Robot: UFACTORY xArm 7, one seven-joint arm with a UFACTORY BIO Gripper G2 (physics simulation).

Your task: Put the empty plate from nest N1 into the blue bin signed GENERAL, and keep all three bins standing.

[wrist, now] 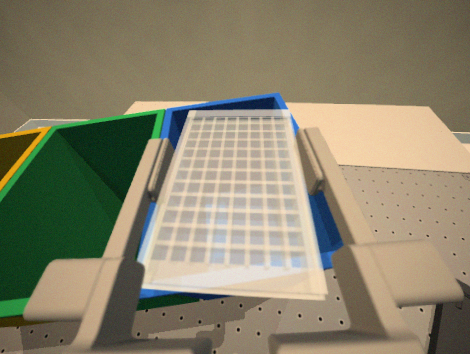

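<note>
A clear plate (234, 190) with a grid of square wells is held between the two fingers of my gripper (237, 165), which is shut on its long sides. In the view the plate overlaps most of the blue bin (327, 220), whose rim shows behind and on both sides of it; the plate appears above the bin. How high it is cannot be told. The blue bin stands upright; much of its inside and any sign on it are hidden. No nest shows in the view.
A green bin (60, 200) stands directly left of the blue bin, and part of a yellow bin (15, 150) shows at the far left edge. A perforated deck (400, 205) lies to the right, with a pale panel (370, 135) behind it. A dark object (452, 320) shows at the lower right.
</note>
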